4 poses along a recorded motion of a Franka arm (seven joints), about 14 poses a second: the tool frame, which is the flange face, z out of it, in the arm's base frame.
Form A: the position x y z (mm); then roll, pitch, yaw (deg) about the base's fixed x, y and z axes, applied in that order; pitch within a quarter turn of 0, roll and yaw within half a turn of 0.
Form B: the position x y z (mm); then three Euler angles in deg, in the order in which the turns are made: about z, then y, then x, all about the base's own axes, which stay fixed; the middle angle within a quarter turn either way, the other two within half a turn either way. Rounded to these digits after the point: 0 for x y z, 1 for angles.
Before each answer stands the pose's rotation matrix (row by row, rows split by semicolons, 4 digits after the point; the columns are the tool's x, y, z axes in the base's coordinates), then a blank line. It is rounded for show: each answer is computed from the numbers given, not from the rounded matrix.
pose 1, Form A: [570 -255 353 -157.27 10.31 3.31]
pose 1, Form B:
0.9822 -0.0158 -0.1871; 0.0568 -0.9248 0.3762; -0.1790 -0.3802 -0.9074

[570 -255 353 0.9 -10.8 -157.5]
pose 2, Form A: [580 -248 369 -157.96 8.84 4.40]
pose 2, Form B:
0.9852 0.0136 -0.1708; 0.0758 -0.9286 0.3632; -0.1537 -0.3708 -0.9159

[580 -248 369 -0.8 -9.8 -158.4]
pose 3, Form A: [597 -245 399 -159.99 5.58 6.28]
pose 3, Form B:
0.9893 0.0697 -0.1282; 0.1089 -0.9376 0.3301; -0.0972 -0.3406 -0.9352

[597 -245 399 -4.0 -7.4 -160.6]
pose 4, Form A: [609 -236 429 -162.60 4.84 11.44]
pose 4, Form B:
0.9766 0.1645 -0.1382; 0.1976 -0.9403 0.2771; -0.0844 -0.2980 -0.9508

[609 -236 429 -9.6 -7.9 -163.8]
